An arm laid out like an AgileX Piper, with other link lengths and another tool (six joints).
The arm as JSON. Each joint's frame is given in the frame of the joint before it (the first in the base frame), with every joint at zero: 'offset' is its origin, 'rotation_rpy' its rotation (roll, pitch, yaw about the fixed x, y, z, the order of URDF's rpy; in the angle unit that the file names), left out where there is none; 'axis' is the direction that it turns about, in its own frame. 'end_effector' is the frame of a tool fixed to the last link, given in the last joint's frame.
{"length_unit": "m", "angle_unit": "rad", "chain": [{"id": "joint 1", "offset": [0.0, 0.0, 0.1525], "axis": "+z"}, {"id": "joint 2", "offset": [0.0, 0.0, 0.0], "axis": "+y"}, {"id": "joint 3", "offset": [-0.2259, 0.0, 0.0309], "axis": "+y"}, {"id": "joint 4", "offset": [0.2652, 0.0, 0.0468], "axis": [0.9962, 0.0, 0.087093]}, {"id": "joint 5", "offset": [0.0, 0.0, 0.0], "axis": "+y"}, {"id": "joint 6", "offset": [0.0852, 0.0, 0.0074], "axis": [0.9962, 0.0, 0.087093]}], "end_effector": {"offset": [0.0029, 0.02, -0.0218], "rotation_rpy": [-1.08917, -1.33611, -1.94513]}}
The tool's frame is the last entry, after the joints.
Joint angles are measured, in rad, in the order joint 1, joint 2, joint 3, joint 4, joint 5, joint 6. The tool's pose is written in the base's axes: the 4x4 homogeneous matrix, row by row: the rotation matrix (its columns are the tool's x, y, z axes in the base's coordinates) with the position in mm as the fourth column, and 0 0 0 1 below. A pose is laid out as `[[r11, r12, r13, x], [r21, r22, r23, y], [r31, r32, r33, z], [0, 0, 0, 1]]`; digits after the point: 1 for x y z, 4 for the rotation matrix.
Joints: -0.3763, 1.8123, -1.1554, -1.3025, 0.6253, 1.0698
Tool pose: [[0.6091, -0.6743, 0.4175, 325.1], [-0.2798, -0.6753, -0.6824, -166.9], [0.7421, 0.2989, -0.6000, 166.0], [0, 0, 0, 1]]
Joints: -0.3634, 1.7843, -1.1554, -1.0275, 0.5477, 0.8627
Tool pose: [[0.6204, -0.6354, 0.4598, 327.3], [-0.3560, -0.7505, -0.5567, -148.6], [0.6988, 0.1817, -0.6919, 168.8], [0, 0, 0, 1]]
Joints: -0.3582, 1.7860, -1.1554, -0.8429, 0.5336, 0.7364
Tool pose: [[0.6309, -0.6273, 0.4566, 327.5], [-0.4192, -0.7708, -0.4797, -138.6], [0.6529, 0.1113, -0.7493, 164.9], [0, 0, 0, 1]]
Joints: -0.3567, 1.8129, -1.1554, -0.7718, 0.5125, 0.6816
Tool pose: [[0.6493, -0.6116, 0.4521, 329.0], [-0.4376, -0.7866, -0.4357, -134.6], [0.6221, 0.0851, -0.7783, 154.7], [0, 0, 0, 1]]
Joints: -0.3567, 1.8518, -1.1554, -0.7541, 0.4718, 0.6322
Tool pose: [[0.6852, -0.5681, 0.4559, 331.1], [-0.4105, -0.8182, -0.4025, -133.3], [0.6017, 0.0887, -0.7938, 141.2], [0, 0, 0, 1]]
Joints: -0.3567, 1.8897, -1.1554, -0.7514, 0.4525, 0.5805
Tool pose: [[0.7301, -0.5222, 0.4407, 330.7], [-0.3736, -0.8451, -0.3823, -133.2], [0.5721, 0.1145, -0.8121, 127.8], [0, 0, 0, 1]]
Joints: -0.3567, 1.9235, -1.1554, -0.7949, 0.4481, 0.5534
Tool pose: [[0.7771, -0.4712, 0.4172, 328.9], [-0.3186, -0.8662, -0.3849, -135.4], [0.5428, 0.1662, -0.8233, 116.1], [0, 0, 0, 1]]
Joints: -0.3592, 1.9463, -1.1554, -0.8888, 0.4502, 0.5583
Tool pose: [[0.8164, -0.4163, 0.4003, 326.8], [-0.2457, -0.8777, -0.4115, -140.7], [0.5226, 0.2376, -0.8188, 109.0], [0, 0, 0, 1]]
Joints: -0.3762, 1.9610, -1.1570, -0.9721, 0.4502, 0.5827
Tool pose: [[0.8322, -0.3945, 0.3898, 324.1], [-0.2071, -0.8731, -0.4414, -149.9], [0.5144, 0.2866, -0.8082, 105.3], [0, 0, 0, 1]]
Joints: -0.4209, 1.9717, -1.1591, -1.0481, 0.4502, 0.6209
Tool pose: [[0.8320, -0.4122, 0.3713, 317.5], [-0.2083, -0.8524, -0.4796, -167.3], [0.5142, 0.3217, -0.7951, 103.2], [0, 0, 0, 1]]
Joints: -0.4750, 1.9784, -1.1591, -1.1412, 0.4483, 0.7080
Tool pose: [[0.8112, -0.4642, 0.3555, 309.4], [-0.2379, -0.8175, -0.5245, -187.1], [0.5342, 0.3409, -0.7736, 102.2], [0, 0, 0, 1]]
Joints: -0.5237, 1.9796, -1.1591, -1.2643, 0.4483, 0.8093
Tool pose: [[0.7917, -0.5022, 0.3480, 301.7], [-0.2425, -0.7811, -0.5754, -205.9], [0.5608, 0.3712, -0.7401, 103.9], [0, 0, 0, 1]]
